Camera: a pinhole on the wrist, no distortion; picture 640 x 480 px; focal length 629.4 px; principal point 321.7 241.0 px. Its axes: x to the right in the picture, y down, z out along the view. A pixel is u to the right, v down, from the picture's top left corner.
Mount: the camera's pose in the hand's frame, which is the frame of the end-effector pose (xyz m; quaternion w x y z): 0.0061 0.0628 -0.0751 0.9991 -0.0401 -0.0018 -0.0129
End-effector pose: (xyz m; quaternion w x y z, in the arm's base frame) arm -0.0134 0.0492 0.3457 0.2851 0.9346 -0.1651 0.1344
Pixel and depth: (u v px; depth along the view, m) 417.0 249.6 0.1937
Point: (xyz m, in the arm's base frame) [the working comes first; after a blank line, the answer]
In the camera's frame: 0.0293 0.0026 0.1937

0.0060 -0.0898 0.3025
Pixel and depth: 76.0 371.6 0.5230
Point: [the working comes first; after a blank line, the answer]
In the camera's frame: -0.2042 0.1085 0.5230

-0.2076 -0.3280 0.0345
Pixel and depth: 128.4 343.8 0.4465
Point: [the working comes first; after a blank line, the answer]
In the camera's frame: -0.1371 0.0729 0.4465

-0.1421 -0.2673 0.0948
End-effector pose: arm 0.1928 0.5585 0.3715 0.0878 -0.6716 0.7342 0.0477
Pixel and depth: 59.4 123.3 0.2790
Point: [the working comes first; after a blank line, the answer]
In the camera's frame: -0.1163 -0.0522 0.2790

0.1795 0.7104 0.1889
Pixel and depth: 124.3 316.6 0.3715
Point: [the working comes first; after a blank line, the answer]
In the camera's frame: -0.1165 0.0446 0.3715

0.0815 0.7340 0.1008
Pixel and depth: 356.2 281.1 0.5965
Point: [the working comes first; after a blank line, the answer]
In the camera's frame: 0.0327 0.0380 0.5965

0.0763 0.6320 -0.1492
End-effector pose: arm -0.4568 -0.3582 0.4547 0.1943 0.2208 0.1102 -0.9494
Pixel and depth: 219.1 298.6 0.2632
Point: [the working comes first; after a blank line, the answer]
In the camera's frame: -0.0429 0.0241 0.2632

-0.4505 -0.4991 0.6208
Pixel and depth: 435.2 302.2 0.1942
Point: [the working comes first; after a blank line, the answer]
In the camera's frame: 0.0350 0.0189 0.1942

-0.4947 -0.4926 0.5267
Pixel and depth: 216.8 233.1 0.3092
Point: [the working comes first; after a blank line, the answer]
In the camera's frame: -0.0515 -0.0039 0.3092

-0.4708 -0.4887 0.6704
